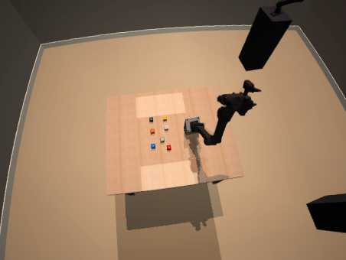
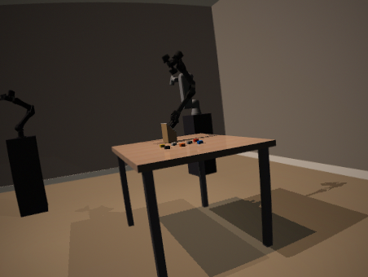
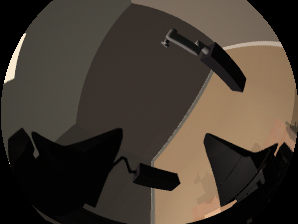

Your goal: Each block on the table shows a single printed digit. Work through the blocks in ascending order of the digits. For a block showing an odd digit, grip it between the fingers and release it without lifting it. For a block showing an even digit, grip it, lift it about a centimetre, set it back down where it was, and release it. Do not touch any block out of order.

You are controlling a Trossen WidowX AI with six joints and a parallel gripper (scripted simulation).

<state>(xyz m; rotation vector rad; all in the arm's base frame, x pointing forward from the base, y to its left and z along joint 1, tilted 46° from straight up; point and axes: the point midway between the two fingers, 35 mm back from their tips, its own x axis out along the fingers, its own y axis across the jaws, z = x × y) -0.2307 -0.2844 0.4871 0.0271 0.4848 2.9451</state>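
Now: the yellow block 660 mm below my gripper tip, 440 mm ahead of it and 330 mm to the right of it. Round my gripper tip: red block 660 mm below, 470 mm ahead, 60 mm to the right; then grey block 660 mm below, 510 mm ahead, 140 mm to the right; then blue block 660 mm below, 600 mm ahead, 100 mm to the right.
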